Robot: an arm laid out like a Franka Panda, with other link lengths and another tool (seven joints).
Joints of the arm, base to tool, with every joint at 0 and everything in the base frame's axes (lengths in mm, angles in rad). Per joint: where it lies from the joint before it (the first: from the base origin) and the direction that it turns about. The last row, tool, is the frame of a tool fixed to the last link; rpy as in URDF.
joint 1: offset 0 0 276.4 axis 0 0 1
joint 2: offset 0 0 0 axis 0 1 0
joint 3: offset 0 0 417.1 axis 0 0 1
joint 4: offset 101.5 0 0 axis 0 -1 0
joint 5: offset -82.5 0 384 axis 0 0 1
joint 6: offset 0 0 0 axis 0 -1 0
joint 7: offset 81.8 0 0 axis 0 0 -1
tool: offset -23 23 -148.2 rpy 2.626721 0 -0.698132
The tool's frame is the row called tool.
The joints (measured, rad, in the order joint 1, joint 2, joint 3, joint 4, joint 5, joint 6, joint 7), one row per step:
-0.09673 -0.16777 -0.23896 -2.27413 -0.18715 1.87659 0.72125
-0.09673 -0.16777 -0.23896 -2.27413 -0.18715 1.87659 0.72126
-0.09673 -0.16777 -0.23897 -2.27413 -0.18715 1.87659 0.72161
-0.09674 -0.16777 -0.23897 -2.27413 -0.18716 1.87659 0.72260
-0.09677 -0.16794 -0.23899 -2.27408 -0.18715 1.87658 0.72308
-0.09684 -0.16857 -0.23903 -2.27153 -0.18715 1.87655 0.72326
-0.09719 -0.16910 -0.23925 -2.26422 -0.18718 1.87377 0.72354
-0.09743 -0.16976 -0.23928 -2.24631 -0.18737 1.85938 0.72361
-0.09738 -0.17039 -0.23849 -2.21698 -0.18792 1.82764 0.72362
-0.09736 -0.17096 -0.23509 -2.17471 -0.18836 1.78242 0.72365
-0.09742 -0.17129 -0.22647 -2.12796 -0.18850 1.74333 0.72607
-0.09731 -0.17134 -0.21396 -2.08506 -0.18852 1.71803 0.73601
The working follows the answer.
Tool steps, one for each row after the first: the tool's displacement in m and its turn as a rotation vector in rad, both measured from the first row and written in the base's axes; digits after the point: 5 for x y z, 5 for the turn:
0.00000 0.00000 0.00000 0.00000 0.00000 -0.00001
0.00001 -0.00001 0.00000 -0.00009 -0.00002 -0.00036
0.00004 -0.00002 -0.00001 -0.00035 -0.00008 -0.00132
0.00004 -0.00004 0.00008 -0.00050 -0.00031 -0.00184
0.00063 -0.00037 0.00140 -0.00142 -0.00333 -0.00223
0.00200 -0.00132 0.00454 -0.00326 -0.00810 -0.00368
0.00429 -0.00292 0.01166 -0.00596 -0.01175 -0.00639
0.00673 -0.00464 0.02285 -0.00864 -0.00934 -0.01042
0.01017 -0.00586 0.03908 -0.01243 -0.00620 -0.01434
0.01582 -0.00500 0.05765 -0.01997 -0.01329 -0.01523
0.02297 -0.00197 0.07525 -0.03151 -0.03045 -0.01760

Tool pose at each row, in the base's axes (x y z in m, rotation vector in rad; rounded; the steps above come from the unrounded poses):
0.42239 -0.14085 0.41189 1.64456 -1.85897 -0.66966
0.42239 -0.14085 0.41189 1.64455 -1.85898 -0.66966
0.42240 -0.14086 0.41189 1.64422 -1.85933 -0.66970
0.42243 -0.14087 0.41188 1.64330 -1.86028 -0.66980
0.42242 -0.14090 0.41197 1.64293 -1.86094 -0.66970
0.42301 -0.14122 0.41330 1.64390 -1.86347 -0.66678
0.42439 -0.14218 0.41643 1.64449 -1.86826 -0.66211
0.42668 -0.14378 0.42355 1.64280 -1.87349 -0.65787
0.42912 -0.14549 0.43475 1.63627 -1.87569 -0.65849
0.43256 -0.14671 0.45097 1.62866 -1.87730 -0.65843
0.43821 -0.14585 0.46954 1.62750 -1.88340 -0.64599
0.44535 -0.14283 0.48714 1.62867 -1.89799 -0.62279

